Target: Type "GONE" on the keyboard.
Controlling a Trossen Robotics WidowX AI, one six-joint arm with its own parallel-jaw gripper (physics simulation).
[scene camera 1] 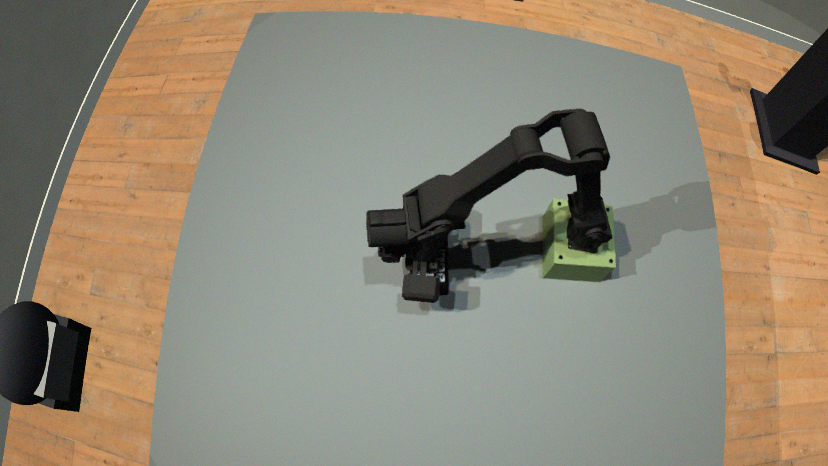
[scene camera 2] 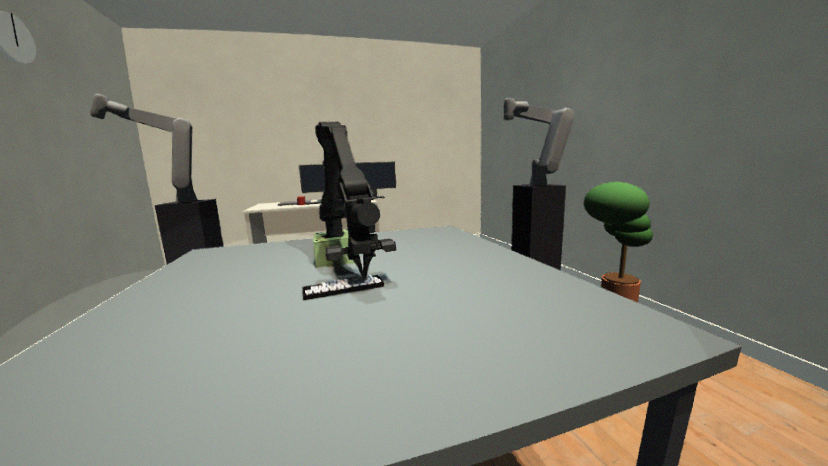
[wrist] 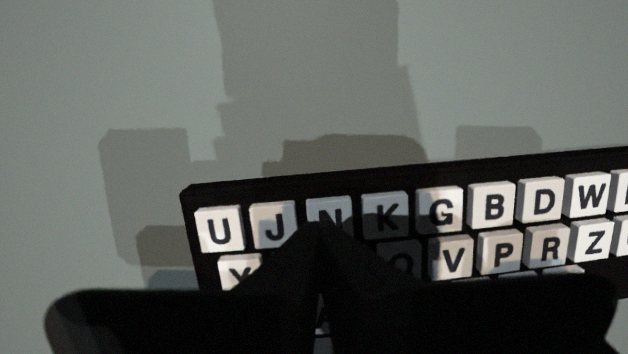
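Observation:
The black keyboard with white letter keys lies on the table. In the wrist view its back row shows the U key, J key, N key, K key, G key, B, D and W. The second row shows Y, a shaded key that looks like O or Q, then V, P, R and Z. The E key does not show. My gripper is shut and empty, its tips at the front part of the N key. Whether they touch it I cannot tell. The fingers hide keys below.
The arm's green base block stands on the grey table, behind the keyboard in scene camera 2. Two grey arms on black pedestals, a potted plant and a white desk stand beyond the table.

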